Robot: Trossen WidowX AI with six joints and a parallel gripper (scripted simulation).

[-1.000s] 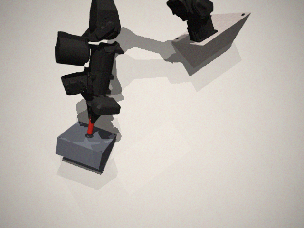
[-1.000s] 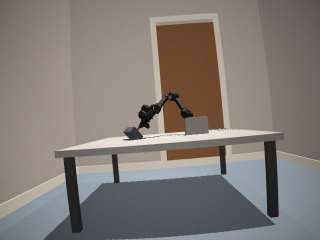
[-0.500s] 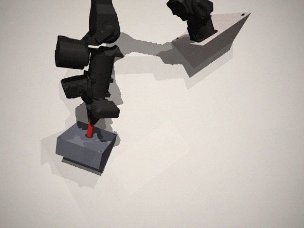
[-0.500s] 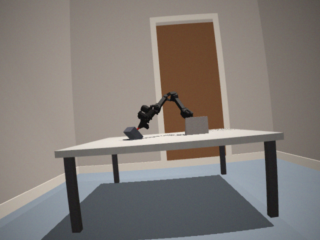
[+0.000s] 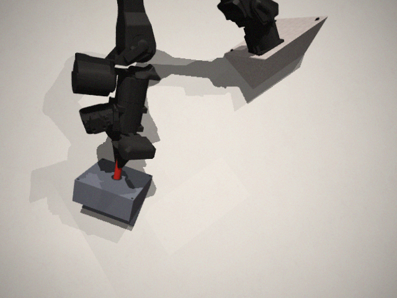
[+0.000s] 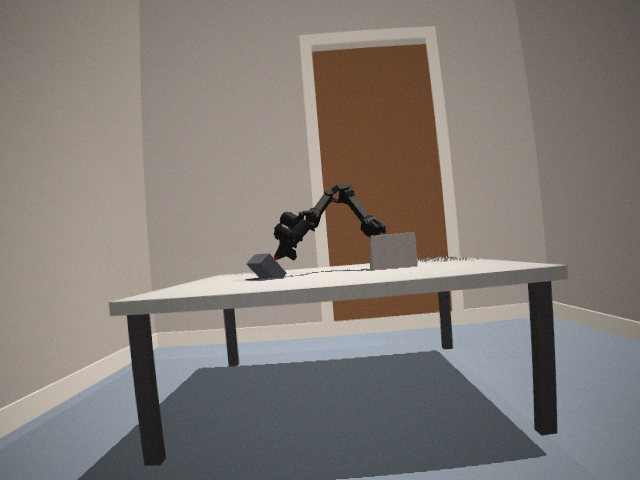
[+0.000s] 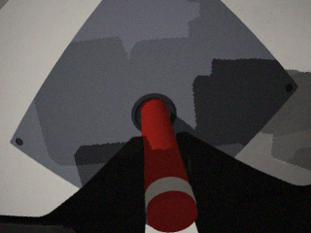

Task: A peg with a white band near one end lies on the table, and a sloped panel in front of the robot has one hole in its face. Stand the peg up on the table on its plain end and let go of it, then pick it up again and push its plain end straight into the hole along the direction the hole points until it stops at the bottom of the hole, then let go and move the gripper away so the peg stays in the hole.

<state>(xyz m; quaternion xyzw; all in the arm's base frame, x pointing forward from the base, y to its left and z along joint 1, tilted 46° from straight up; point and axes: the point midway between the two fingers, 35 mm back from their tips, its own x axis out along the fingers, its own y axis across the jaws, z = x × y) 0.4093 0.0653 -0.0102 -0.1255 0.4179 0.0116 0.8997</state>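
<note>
My gripper tip is 30 mm short of the panel, 30 mm to the right of it and 40 mm above it. The rest, counted from my gripper tip: peg: 10 mm behind, 10 mm to the right, 10 mm above.
</note>
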